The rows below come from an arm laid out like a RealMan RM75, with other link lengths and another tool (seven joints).
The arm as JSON. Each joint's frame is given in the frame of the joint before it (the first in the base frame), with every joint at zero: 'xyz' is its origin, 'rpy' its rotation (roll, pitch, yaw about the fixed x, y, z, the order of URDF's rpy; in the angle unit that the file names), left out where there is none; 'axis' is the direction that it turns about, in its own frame. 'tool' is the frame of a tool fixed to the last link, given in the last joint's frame.
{
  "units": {
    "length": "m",
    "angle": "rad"
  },
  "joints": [
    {
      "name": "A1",
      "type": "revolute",
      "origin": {
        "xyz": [
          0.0,
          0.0,
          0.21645
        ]
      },
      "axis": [
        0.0,
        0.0,
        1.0
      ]
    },
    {
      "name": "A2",
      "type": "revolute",
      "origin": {
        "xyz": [
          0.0,
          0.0,
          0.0
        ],
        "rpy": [
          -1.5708,
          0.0,
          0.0
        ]
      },
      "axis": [
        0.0,
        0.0,
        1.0
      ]
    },
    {
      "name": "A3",
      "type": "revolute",
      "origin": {
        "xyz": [
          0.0,
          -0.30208,
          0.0
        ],
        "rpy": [
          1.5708,
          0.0,
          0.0
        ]
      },
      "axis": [
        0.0,
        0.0,
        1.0
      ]
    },
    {
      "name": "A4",
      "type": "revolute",
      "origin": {
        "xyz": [
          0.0,
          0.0,
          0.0
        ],
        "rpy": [
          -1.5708,
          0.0,
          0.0
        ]
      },
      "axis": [
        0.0,
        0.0,
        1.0
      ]
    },
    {
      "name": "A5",
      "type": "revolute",
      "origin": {
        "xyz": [
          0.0,
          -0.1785,
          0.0
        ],
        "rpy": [
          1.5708,
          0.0,
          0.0
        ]
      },
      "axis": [
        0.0,
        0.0,
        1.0
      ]
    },
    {
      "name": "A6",
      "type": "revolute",
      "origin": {
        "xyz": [
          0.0,
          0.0,
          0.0
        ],
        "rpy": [
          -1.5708,
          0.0,
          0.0
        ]
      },
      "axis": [
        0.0,
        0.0,
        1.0
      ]
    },
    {
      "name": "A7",
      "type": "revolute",
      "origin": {
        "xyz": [
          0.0,
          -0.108,
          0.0
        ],
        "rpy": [
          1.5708,
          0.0,
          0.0
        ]
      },
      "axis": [
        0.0,
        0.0,
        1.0
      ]
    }
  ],
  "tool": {
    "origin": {
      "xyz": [
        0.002,
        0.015,
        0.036
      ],
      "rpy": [
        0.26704,
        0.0,
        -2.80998
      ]
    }
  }
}
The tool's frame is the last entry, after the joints.
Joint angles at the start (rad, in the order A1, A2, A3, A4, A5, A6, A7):
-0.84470, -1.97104, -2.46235, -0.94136, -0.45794, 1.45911, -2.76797
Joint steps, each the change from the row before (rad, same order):
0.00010, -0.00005, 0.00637, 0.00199, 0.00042, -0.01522, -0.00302
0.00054, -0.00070, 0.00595, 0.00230, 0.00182, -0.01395, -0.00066
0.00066, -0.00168, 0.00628, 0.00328, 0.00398, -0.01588, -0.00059
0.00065, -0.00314, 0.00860, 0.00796, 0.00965, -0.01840, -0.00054
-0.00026, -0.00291, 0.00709, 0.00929, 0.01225, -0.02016, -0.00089
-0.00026, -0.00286, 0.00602, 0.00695, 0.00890, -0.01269, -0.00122
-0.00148, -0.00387, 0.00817, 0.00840, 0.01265, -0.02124, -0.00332
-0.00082, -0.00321, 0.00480, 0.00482, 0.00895, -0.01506, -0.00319
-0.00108, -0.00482, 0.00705, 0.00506, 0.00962, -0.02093, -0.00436
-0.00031, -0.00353, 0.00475, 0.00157, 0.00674, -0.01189, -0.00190
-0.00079, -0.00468, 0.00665, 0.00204, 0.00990, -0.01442, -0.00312
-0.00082, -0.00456, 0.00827, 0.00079, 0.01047, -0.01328, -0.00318
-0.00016, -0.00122, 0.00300, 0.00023, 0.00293, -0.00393, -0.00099
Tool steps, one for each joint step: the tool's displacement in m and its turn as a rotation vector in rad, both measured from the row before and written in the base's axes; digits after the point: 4 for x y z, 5 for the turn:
-0.0003, 0.0017, -0.0001, 0.00990, 0.00618, -0.00144
-0.0006, 0.0012, -0.0005, 0.00738, 0.00733, -0.00205
-0.0010, 0.0011, -0.0010, 0.00724, 0.00905, -0.00131
-0.0020, 0.0007, -0.0025, 0.00283, 0.01408, 0.00161
-0.0023, 0.0009, -0.0023, 0.00429, 0.01558, 0.00244
-0.0015, 0.0003, -0.0023, 0.00017, 0.01076, 0.00216
-0.0015, 0.0013, -0.0026, 0.00521, 0.01574, 0.00134
-0.0010, 0.0009, -0.0017, 0.00505, 0.01017, 0.00128
-0.0007, 0.0014, -0.0023, 0.00810, 0.01201, -0.00053
-0.0004, 0.0006, -0.0015, 0.00413, 0.00864, -0.00143
-0.0004, 0.0007, -0.0021, 0.00414, 0.01205, -0.00157
-0.0002, 0.0007, -0.0020, 0.00309, 0.01382, -0.00282
-0.0001, 0.0002, -0.0006, 0.00073, 0.00436, -0.00105

